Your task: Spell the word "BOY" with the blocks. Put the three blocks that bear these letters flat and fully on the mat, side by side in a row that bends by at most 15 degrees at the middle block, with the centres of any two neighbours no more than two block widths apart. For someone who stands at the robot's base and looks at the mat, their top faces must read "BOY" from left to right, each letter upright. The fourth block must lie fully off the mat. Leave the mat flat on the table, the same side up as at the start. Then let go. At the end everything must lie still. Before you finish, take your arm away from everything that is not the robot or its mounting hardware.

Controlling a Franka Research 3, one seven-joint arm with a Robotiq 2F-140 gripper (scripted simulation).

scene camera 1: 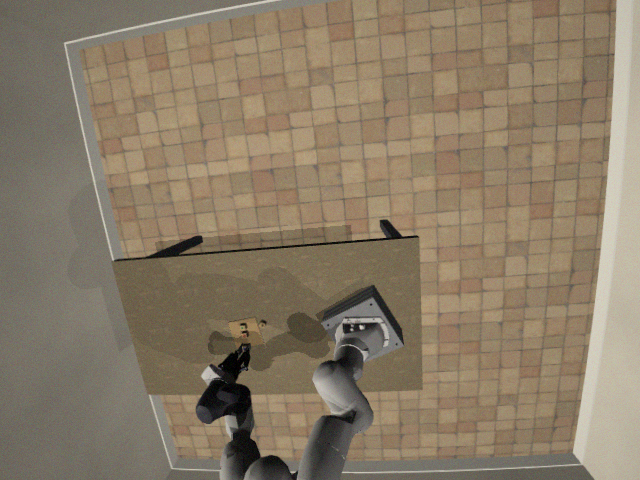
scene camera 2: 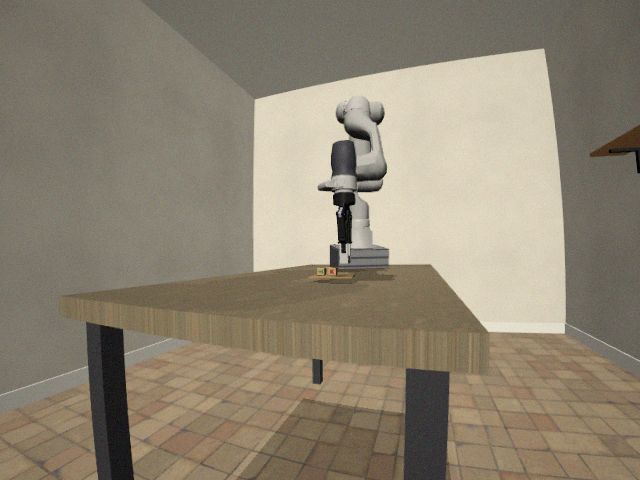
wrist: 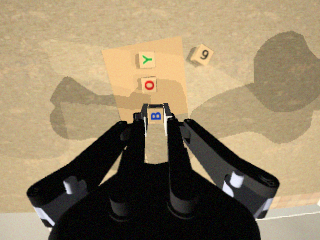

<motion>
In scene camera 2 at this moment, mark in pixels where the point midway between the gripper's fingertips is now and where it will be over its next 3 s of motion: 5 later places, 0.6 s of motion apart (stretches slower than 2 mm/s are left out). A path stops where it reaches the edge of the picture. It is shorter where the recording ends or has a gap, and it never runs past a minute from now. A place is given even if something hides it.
My gripper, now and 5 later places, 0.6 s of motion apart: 345, 263; 345, 273; 344, 273; 344, 273; 343, 272; 343, 250
</motion>
